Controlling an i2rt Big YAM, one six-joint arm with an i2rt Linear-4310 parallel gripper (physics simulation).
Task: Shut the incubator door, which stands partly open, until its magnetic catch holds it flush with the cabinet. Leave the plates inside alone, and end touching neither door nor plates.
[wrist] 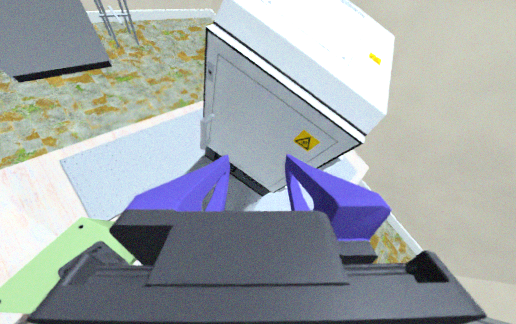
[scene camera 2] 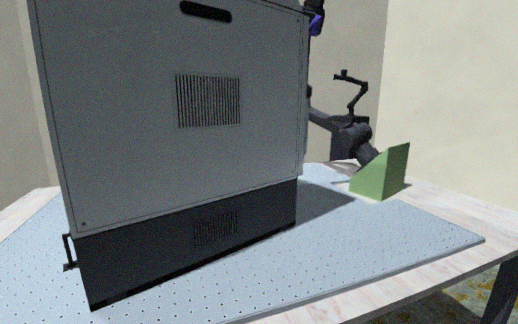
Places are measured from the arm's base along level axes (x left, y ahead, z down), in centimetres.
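Where they show: gripper, fingertip midpoint: (wrist: pixel 257 161); arm's base, link origin: (scene camera 2: pixel 373 164).
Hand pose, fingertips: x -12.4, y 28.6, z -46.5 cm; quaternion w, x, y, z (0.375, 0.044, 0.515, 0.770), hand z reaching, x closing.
Note:
Things, the pixels of their top centre, and the offset from my fingertips. "spot": a spot on its surface instead. Level surfaces: height alone.
- incubator cabinet, top centre: (wrist: pixel 337 25) dx +9.5, dy +40.8, dz +0.7 cm
- yellow warning sign, surface spot: (wrist: pixel 306 141) spot: dx -3.3, dy +18.0, dz +11.3 cm
- pale blue perforated board, surface height: dz +55.7 cm
- wooden table, surface height: dz +57.0 cm
- handle-like bracket, surface spot: (scene camera 2: pixel 69 252) spot: dx +14.6, dy +67.0, dz +52.5 cm
The incubator cabinet (scene camera 2: pixel 125 125) (wrist: pixel 320 45) stands on the perforated board; scene camera 2 faces its grey back. In the wrist view its pale door (wrist: pixel 255 105), with a yellow warning sign (wrist: pixel 306 141), lies along the cabinet front. The seam along the door's top edge looks narrow and even, and no opening shows there. The catch itself cannot be seen. The plates are hidden. My gripper (wrist: pixel 257 161) has its purple fingers parted, partly open, with nothing between them. It hangs in front of and above the door, apparently apart from it. In scene camera 2 a purple finger part shows beside the cabinet's upper right edge.
A green wedge block (scene camera 2: pixel 380 175) (wrist: pixel 55 260) stands near my arm's base (scene camera 2: pixel 350 137). The pale blue perforated board (scene camera 2: pixel 340 260) (wrist: pixel 135 160) lies on the wooden table (scene camera 2: pixel 450 277) (wrist: pixel 30 185). A handle-like bracket (scene camera 2: pixel 69 252) sticks out at the cabinet's lower left in scene camera 2.

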